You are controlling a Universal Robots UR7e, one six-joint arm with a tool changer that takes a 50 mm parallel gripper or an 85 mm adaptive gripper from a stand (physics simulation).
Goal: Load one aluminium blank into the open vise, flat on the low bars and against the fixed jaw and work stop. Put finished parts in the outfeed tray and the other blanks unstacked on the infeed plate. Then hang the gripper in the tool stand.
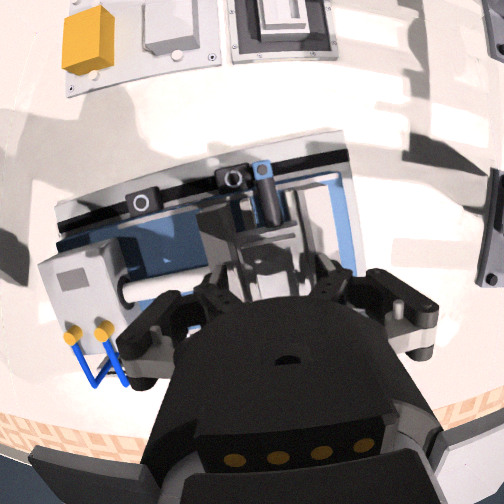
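Observation:
My gripper (272,272) reaches down into the blue vise (200,235). Its dark fingers sit against both sides of a grey aluminium blank (267,250), which is low in the vise opening. The blank lies just below the blue work stop (261,170) and its dark pin (270,202). The blank's underside and the low bars are hidden by my fingers. At the top left, another grey blank (170,27) lies on the infeed plate (140,50) beside a yellow block (87,39). The outfeed tray (282,30) at the top centre holds a grey stepped part.
A grey actuator box (80,295) with yellow fittings and blue hoses (100,367) sticks out of the vise's left end. A black rail with two clamps (142,202) runs along the vise's far side. Dark fixtures (492,230) stand at the right edge.

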